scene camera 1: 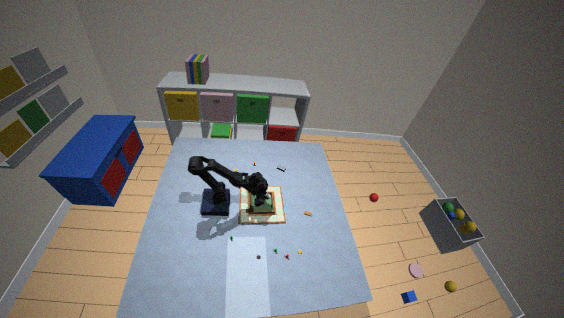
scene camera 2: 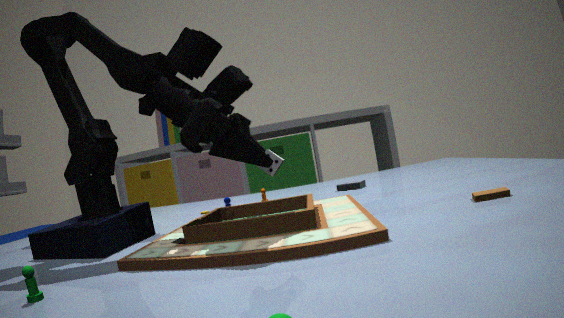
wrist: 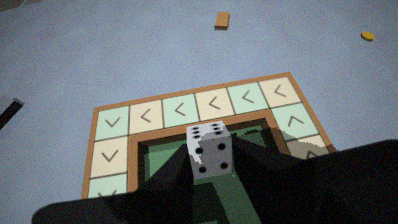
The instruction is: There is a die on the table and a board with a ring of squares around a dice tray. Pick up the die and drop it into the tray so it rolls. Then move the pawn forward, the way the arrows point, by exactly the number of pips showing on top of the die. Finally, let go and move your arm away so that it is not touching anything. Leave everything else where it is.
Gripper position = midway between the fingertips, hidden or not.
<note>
My gripper point(scene camera 2: 272, 164) carries a white die point(wrist: 209, 145).
My gripper is seen too in the wrist view point(wrist: 208, 145).
</note>
